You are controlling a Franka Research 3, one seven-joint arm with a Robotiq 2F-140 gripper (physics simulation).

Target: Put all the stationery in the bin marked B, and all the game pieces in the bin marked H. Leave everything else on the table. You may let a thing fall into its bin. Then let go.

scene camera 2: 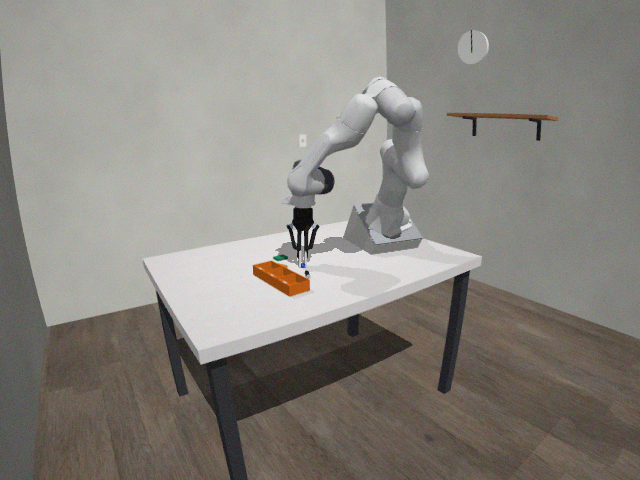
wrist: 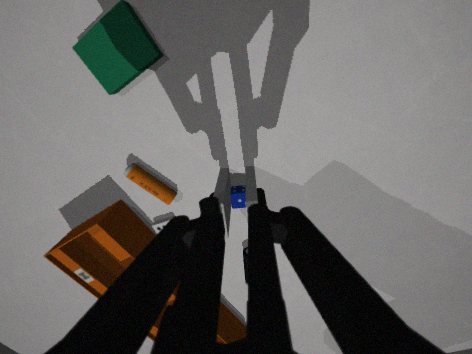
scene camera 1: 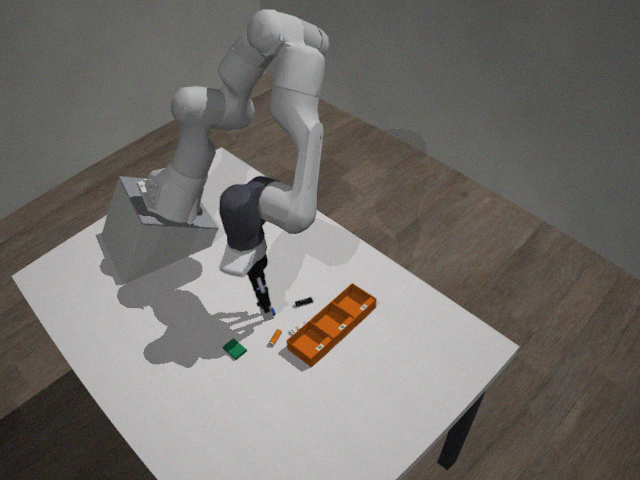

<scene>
I see my gripper, an orange three-bin tray and an orange battery.
My gripper also shows in the wrist view and in scene camera 1.
</scene>
